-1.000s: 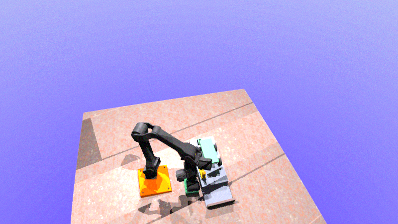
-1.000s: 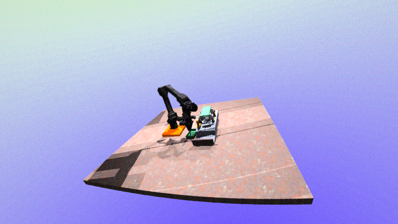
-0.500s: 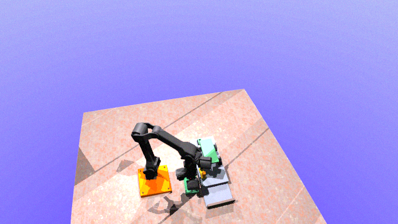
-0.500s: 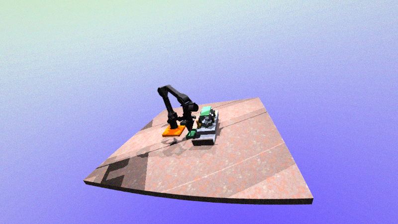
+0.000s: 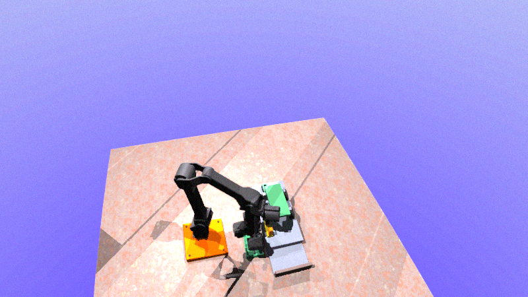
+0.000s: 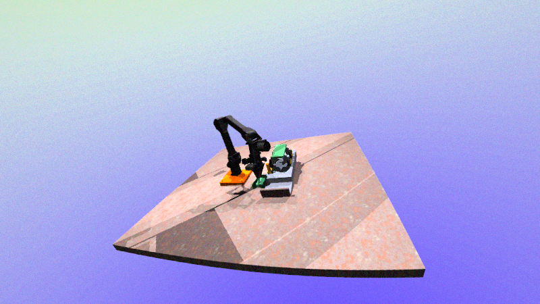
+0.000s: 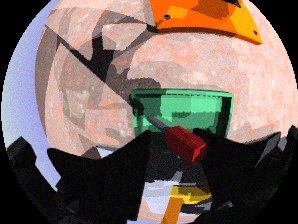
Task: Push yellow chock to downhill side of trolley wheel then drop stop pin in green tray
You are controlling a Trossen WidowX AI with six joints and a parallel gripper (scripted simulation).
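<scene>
The green tray is 50 mm below my gripper tip and 10 mm to the left of it. Also, from my gripper tip: red-headed stop pin: right at my gripper tip; yellow chock: 60 mm ahead, 40 mm to the left, 40 mm above; trolley: 140 mm to the left, 100 mm ahead, 70 mm above.
</scene>
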